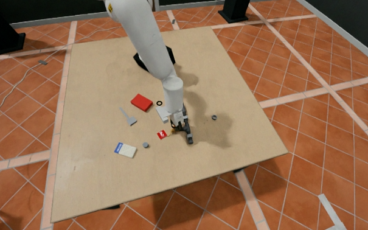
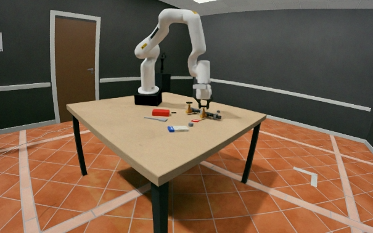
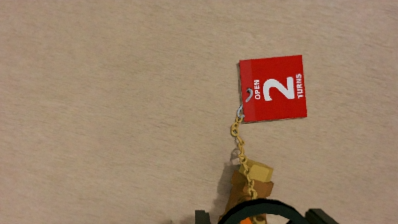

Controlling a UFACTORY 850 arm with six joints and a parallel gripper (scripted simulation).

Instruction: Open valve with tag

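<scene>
The red tag is 80 mm to the right of my hand and 90 mm below it. From my hand the other things lie so: blue card (10 mm ahead, 310 mm to the right, 80 mm below); red block (270 mm behind, 140 mm to the right, 70 mm below); grey scraper (200 mm behind, 250 mm to the right, 80 mm below).
</scene>
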